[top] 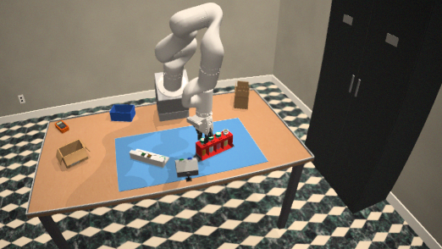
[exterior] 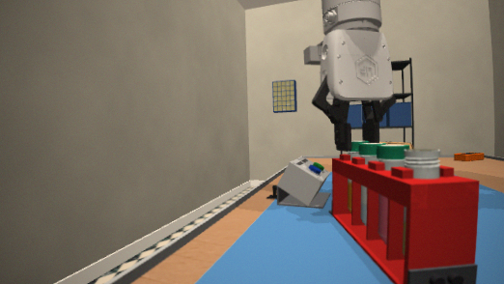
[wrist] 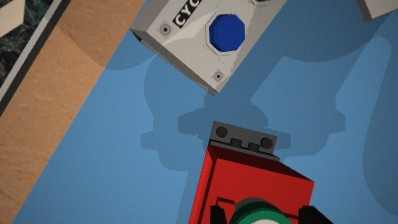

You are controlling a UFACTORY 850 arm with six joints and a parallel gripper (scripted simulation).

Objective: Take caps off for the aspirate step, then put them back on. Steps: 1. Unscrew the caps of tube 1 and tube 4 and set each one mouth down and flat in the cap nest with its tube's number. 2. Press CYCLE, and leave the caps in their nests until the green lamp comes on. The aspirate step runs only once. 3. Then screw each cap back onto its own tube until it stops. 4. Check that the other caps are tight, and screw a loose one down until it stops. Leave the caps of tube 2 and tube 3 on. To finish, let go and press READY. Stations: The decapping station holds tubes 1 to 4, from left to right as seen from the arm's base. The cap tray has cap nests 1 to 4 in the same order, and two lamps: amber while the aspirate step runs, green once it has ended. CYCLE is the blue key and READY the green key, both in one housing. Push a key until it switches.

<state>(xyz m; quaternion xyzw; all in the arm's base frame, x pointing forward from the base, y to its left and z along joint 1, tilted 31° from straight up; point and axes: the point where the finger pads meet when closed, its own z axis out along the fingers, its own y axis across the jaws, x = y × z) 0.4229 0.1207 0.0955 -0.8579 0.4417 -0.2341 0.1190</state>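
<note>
Right now the tube cap is 1 cm below my hand. The rest, counted from my hand: green ready key (13 cm to the right, 8 cm ahead, 6 cm below); then key housing (11 cm to the right, 10 cm ahead, 8 cm below); then blue cycle key (9 cm to the right, 8 cm ahead, 6 cm below).
</note>
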